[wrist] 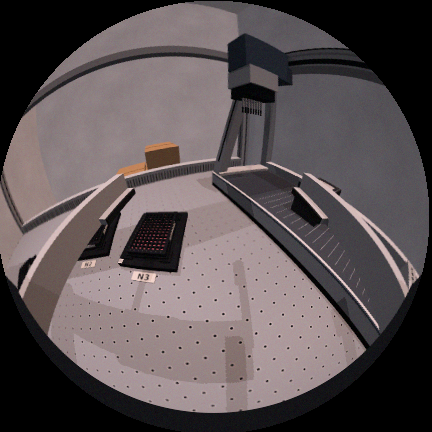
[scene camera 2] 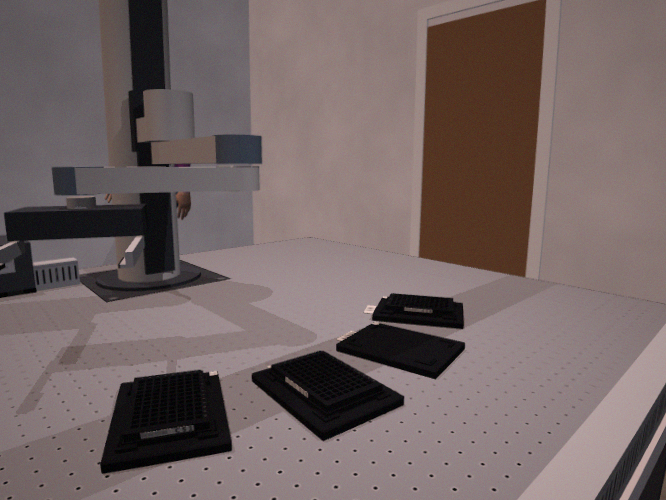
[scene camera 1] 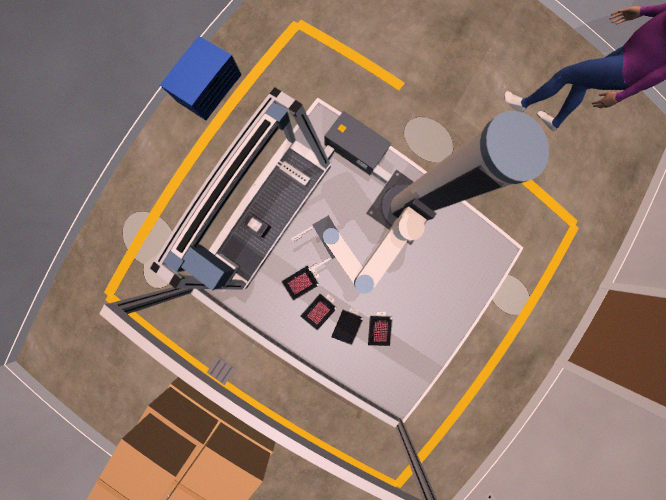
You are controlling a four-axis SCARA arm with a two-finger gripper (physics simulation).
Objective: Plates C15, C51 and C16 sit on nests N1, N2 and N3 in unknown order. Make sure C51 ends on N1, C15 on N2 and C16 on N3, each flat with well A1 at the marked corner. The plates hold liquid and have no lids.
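My gripper is open and empty, above the table and on the arm side of nest N3. A black plate with red wells sits flat on N3; its side label may read C51, but is blurred. A second plate sits on N2, partly behind a finger in the wrist view. The third nest is bare. The fourth nest carries a plate. The labels of these last two nests are not legible.
A gantry machine with a slotted deck stands beside the table; a small block is on the deck. A dark box stands near the arm's column. A person stands behind the column.
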